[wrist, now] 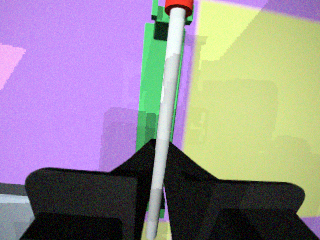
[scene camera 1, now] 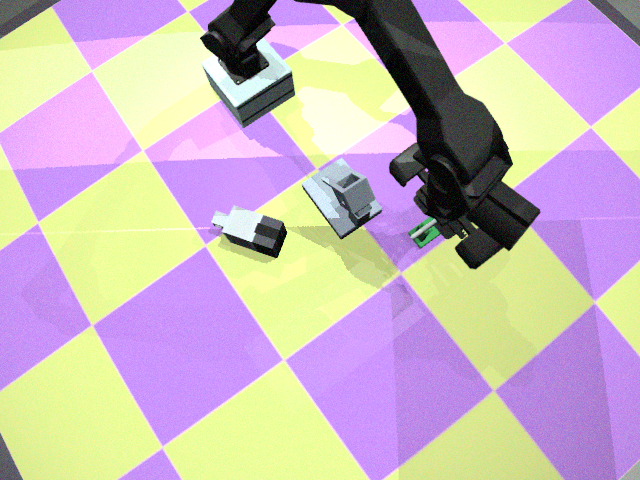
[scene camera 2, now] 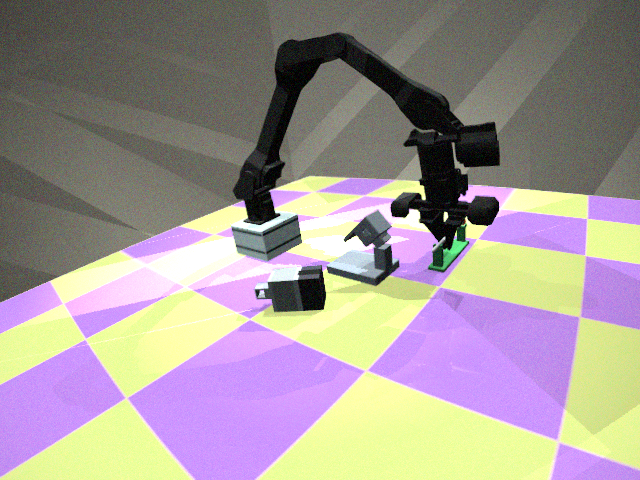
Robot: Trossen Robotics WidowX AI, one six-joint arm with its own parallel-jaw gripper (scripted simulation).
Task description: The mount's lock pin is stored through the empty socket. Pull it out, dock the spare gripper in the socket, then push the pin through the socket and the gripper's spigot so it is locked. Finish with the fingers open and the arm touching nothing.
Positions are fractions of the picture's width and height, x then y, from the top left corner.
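The gripper in the wrist view (0.50, 0.60). A spare gripper out of frame in the wrist view. The gripper in scene camera 1 (0.69, 0.46). Spare gripper in scene camera 1 (0.40, 0.48). The gripper in scene camera 2 (0.70, 0.52). Spare gripper in scene camera 2 (0.46, 0.60).
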